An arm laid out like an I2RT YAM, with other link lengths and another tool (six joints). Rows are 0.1 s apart.
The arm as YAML. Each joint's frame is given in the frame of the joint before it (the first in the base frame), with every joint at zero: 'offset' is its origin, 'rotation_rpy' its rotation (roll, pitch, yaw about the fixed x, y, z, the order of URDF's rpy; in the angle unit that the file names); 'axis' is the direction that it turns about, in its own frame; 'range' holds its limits. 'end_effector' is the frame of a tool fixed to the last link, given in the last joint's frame.
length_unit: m
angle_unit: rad
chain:
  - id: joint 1
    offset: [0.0, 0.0, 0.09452]
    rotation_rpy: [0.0, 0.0, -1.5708]
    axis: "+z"
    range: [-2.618, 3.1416]
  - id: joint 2
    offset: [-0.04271, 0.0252, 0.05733]
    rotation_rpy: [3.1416, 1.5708, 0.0]
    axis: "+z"
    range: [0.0, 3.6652]
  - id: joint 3
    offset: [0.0, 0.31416, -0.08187]
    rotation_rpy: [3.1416, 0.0, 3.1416]
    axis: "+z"
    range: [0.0, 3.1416]
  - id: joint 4
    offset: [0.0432, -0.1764, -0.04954]
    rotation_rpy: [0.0, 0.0, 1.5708]
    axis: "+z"
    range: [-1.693, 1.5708]
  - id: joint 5
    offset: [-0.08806, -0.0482, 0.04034]
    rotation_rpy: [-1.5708, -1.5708, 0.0]
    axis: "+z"
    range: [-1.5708, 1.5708]
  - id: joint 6
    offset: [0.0, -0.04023, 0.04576]
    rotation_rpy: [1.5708, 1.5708, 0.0]
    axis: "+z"
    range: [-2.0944, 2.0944]
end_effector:
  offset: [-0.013, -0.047, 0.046]
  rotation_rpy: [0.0, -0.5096, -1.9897]
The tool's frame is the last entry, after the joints.
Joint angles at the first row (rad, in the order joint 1, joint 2, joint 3, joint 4, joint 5, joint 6):
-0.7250, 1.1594, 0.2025, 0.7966, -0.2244, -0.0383
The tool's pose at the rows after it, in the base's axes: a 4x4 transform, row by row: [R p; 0 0 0 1], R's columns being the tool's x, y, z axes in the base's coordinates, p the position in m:
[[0.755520 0.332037 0.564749 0.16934], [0.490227 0.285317 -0.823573 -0.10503], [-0.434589 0.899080 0.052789 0.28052], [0 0 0 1]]
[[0.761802 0.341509 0.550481 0.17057], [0.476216 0.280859 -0.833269 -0.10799], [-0.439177 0.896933 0.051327 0.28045], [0 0 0 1]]
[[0.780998 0.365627 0.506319 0.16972], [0.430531 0.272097 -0.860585 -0.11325], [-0.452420 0.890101 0.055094 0.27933], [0 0 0 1]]
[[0.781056 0.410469 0.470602 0.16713], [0.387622 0.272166 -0.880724 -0.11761], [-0.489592 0.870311 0.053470 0.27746], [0 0 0 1]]
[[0.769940 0.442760 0.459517 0.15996], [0.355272 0.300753 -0.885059 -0.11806], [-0.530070 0.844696 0.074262 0.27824], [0 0 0 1]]
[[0.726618 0.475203 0.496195 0.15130], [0.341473 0.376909 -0.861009 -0.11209], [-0.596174 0.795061 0.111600 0.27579], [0 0 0 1]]
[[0.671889 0.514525 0.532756 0.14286], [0.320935 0.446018 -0.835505 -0.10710], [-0.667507 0.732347 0.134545 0.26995], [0 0 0 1]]
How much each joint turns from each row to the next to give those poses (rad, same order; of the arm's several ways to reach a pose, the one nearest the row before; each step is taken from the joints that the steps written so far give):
-0.0002, 0.0111, 0.0003, 0.0004, 0.0103, -0.0027
-0.0002, 0.0072, 0.0057, -0.0015, 0.0179, -0.0016
-0.0015, -0.0013, -0.0002, -0.0027, 0.0532, -0.0063
-0.0039, -0.0181, 0.0209, -0.0579, 0.0460, -0.0316
-0.0185, -0.0435, 0.0203, -0.0654, 0.0066, -0.0520
-0.0085, -0.0537, 0.0087, -0.0626, -0.0263, -0.0977
-0.0055, -0.0443, 0.0060, -0.0660, -0.0179, -0.1044

